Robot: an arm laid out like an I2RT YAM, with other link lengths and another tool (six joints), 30 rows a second.
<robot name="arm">
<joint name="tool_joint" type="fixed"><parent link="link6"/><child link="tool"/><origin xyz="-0.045 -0.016 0.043" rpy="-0.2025 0 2.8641"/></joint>
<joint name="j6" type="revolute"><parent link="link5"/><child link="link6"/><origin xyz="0 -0.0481 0.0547" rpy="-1.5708 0 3.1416"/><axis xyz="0 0 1"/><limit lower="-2.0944" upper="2.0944"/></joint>
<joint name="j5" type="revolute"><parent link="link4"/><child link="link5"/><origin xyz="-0.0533 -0.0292 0.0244" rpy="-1.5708 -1.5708 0"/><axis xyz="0 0 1"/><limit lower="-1.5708" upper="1.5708"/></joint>
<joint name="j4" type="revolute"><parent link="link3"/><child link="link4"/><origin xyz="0.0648 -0.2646 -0.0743" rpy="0 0 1.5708"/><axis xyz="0 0 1"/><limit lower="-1.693" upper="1.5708"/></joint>
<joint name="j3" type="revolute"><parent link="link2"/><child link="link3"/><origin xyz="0 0.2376 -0.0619" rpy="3.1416 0 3.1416"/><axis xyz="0 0 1"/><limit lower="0" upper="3.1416"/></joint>
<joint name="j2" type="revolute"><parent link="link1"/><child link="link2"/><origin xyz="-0.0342 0.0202 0.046" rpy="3.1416 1.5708 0"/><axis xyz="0 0 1"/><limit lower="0" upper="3.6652"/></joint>
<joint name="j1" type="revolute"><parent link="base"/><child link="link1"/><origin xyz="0 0 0.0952" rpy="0 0 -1.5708"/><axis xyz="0 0 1"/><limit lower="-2.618" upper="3.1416"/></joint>
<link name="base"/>
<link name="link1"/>
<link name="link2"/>
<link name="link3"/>
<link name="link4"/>
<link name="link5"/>
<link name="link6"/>
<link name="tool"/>
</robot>
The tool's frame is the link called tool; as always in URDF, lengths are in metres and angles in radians.
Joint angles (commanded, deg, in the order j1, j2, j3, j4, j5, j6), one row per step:
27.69, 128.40, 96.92, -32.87, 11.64, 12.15
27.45, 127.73, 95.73, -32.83, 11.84, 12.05
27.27, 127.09, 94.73, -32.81, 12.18, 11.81
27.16, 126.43, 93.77, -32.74, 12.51, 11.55
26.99, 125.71, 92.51, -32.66, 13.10, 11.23
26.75, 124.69, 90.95, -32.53, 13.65, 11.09
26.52, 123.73, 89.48, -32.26, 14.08, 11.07
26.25, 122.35, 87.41, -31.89, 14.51, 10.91
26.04, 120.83, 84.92, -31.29, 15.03, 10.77
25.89, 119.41, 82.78, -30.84, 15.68, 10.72
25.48, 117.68, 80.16, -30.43, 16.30, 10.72
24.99, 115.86, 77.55, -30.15, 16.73, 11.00
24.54, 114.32, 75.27, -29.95, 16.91, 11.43
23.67, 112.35, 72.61, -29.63, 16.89, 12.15
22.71, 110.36, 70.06, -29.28, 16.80, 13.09
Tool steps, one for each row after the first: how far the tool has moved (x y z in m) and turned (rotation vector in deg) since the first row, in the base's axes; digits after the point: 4 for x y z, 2 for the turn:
-0.0028, -0.0039, -0.0005, -0.43, 0.34, -0.24
-0.0052, -0.0073, -0.0002, -0.97, 0.50, -0.35
-0.0074, -0.0100, 0.0005, -1.46, 0.57, -0.37
-0.0105, -0.0141, 0.0004, -2.30, 0.73, -0.50
-0.0144, -0.0190, 0.0010, -2.99, 0.88, -0.84
-0.0179, -0.0233, 0.0013, -3.46, 0.93, -1.23
-0.0230, -0.0287, 0.0018, -4.03, 1.05, -1.53
-0.0294, -0.0343, 0.0014, -4.68, 1.18, -1.82
-0.0352, -0.0393, 0.0019, -5.36, 1.17, -2.18
-0.0424, -0.0468, 0.0020, -6.08, 1.37, -2.82
-0.0501, -0.0545, 0.0023, -6.53, 1.67, -3.71
-0.0573, -0.0610, 0.0019, -6.72, 2.08, -4.59
-0.0652, -0.0701, 0.0019, -6.53, 2.43, -6.08
-0.0728, -0.0792, 0.0021, -6.11, 2.65, -7.83

